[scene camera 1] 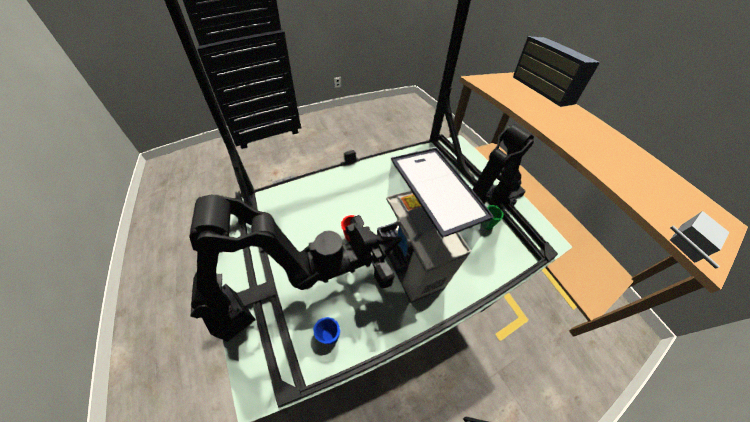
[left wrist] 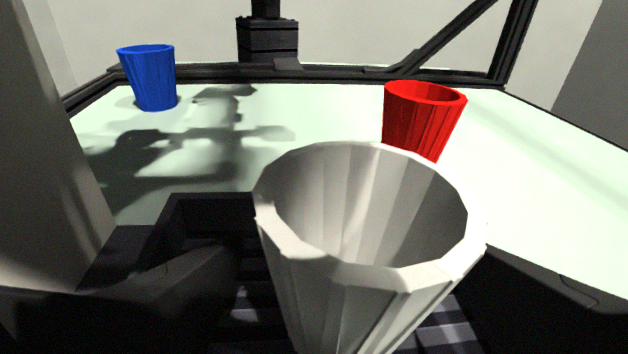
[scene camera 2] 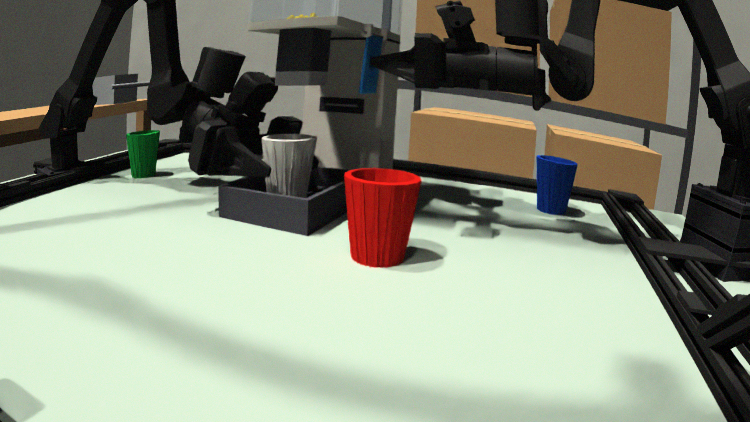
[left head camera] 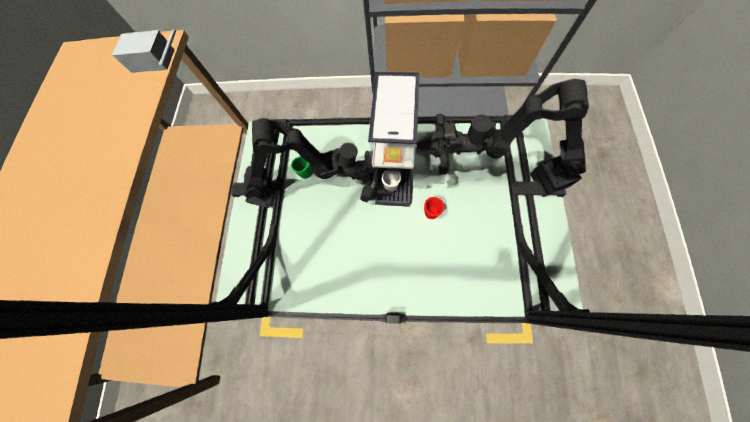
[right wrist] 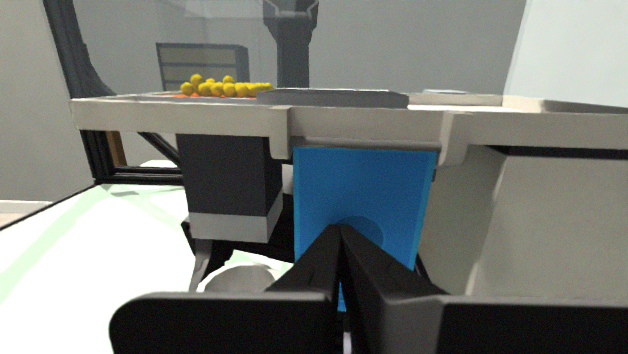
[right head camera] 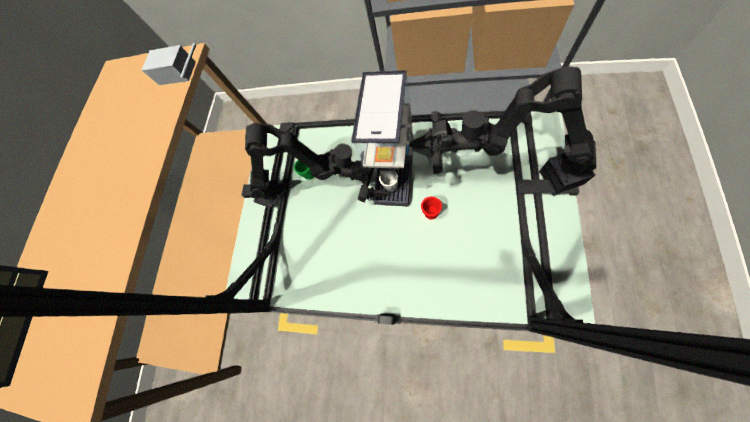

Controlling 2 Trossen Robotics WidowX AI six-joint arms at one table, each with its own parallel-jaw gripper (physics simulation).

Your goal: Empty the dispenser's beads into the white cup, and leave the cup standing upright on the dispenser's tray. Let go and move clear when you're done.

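Frame: origin at the left arm's base, x ahead, y left, z up, level; centimetres.
Seen in the pictures: left gripper, between the fingertips: (left wrist: 351, 245) (scene camera 2: 294, 168) (left head camera: 394, 182) (right head camera: 393, 182); right gripper, between the fingertips: (scene camera 1: 400, 238) (scene camera 2: 371, 61) (left head camera: 414, 145) (right wrist: 337, 235) (right head camera: 408, 144); left arm's base, origin of its link: (scene camera 1: 501, 193) (scene camera 2: 65, 167) (left head camera: 261, 192) (right head camera: 268, 193); right arm's base, origin of its link: (scene camera 1: 218, 307) (left wrist: 266, 19) (scene camera 2: 739, 196) (left head camera: 561, 170) (right head camera: 572, 166).
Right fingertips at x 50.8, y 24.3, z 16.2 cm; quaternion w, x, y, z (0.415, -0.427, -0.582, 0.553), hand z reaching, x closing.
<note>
Pixels of each thing's top centre, then the offset from my right fingertips to it. "pt": a spot on its surface instead.
- white cup, centre of its top: (left wrist: 368, 188) (right wrist: 240, 287) (scene camera 2: 288, 136) (right head camera: 388, 177) (left head camera: 391, 177) dx -5.1, dy -8.5, dz -9.5 cm
- dispenser's dark tray, a spot on its surface: (scene camera 2: 262, 209) (left head camera: 393, 204) pt dx -2.5, dy -15.2, dz -16.3 cm
- dark spout, a spot on its surface: (right wrist: 225, 175) (scene camera 2: 321, 52) pt dx -2.4, dy -6.8, dz +0.9 cm
- dispenser, a spot on its surface: (scene camera 2: 340, 131) pt dx -7.1, dy +4.3, dz -10.1 cm
- blue flap, a spot on its surface: (right wrist: 360, 185) pt dx -0.1, dy +0.7, dz +2.2 cm
- red cup, centre of its top: (scene camera 2: 382, 175) (left wrist: 425, 90) (scene camera 1: 351, 223) (right head camera: 431, 206) (left head camera: 434, 206) dx +11.3, dy -14.0, dz -10.7 cm
- green cup, centre of its top: (scene camera 2: 143, 132) (scene camera 1: 494, 212) (left head camera: 299, 164) (right head camera: 301, 165) dx -38.4, dy -11.7, dz -10.7 cm
- blue cup, centre of its top: (scene camera 2: 557, 159) (left wrist: 145, 47) (scene camera 1: 326, 330) dx +21.2, dy +17.4, dz -10.7 cm
- white panel, a spot on its surface: (left head camera: 394, 104) pt dx -6.4, dy -0.2, dz +17.8 cm
The white cup (left head camera: 391, 179) (scene camera 2: 290, 162) (left wrist: 360, 280) (right wrist: 240, 277) stands upright on the dispenser's dark tray (left head camera: 394, 202) (scene camera 2: 262, 209), below the dark spout (scene camera 2: 303, 49) (right wrist: 225, 175). No beads show inside it. Yellow beads (scene camera 2: 301, 16) (right wrist: 225, 89) lie on top of the dispenser (scene camera 2: 340, 131). My left gripper (scene camera 2: 287, 170) (left wrist: 351, 245) is open, its fingers on either side of the cup. My right gripper (scene camera 2: 373, 58) (right wrist: 337, 235) is shut, its fingertips together against the blue flap (scene camera 2: 368, 78) (right wrist: 360, 185) on the dispenser's side; nothing shows gripped.
A red cup (left head camera: 433, 207) (scene camera 2: 380, 220) stands in front and right of the tray in the head views. A green cup (left head camera: 301, 166) (scene camera 2: 142, 153) stands near the left arm. A blue cup (scene camera 1: 326, 330) (scene camera 2: 555, 184) stands at the back right in scene camera 2. A white panel (left head camera: 394, 104) rises above the dispenser.
</note>
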